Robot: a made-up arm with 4 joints.
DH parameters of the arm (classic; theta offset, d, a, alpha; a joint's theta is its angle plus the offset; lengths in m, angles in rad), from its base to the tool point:
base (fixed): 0 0 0 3.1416
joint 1: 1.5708 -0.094 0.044 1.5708
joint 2: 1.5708 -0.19 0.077 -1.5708
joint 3: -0.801 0 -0.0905 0
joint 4: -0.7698 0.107 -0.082 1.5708
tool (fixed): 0 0.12 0 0
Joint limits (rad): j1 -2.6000..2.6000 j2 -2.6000..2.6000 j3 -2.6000..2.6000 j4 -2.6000..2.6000
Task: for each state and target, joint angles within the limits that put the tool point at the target. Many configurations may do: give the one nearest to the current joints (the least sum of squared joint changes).
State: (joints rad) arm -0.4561 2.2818 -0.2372 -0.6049
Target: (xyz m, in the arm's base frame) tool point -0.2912 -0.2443 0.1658
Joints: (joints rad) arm -0.2134 1.8621 0.2366 -0.3764
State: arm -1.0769 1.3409 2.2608 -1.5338
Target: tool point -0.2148 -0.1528 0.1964
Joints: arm -0.6073 0.9424 1.6127 -2.2933
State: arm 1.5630 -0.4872 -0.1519 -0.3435
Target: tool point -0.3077 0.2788 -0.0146
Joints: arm 0.7326 -0.7438 -0.2953 -0.7688
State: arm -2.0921 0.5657 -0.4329 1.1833
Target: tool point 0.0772 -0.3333 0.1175
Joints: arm -1.9924 -0.1021 -1.0124 1.2024
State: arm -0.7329 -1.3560 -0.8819 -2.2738
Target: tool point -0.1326 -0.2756 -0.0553
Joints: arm -0.3202 -1.3492 -0.7570 -2.2710
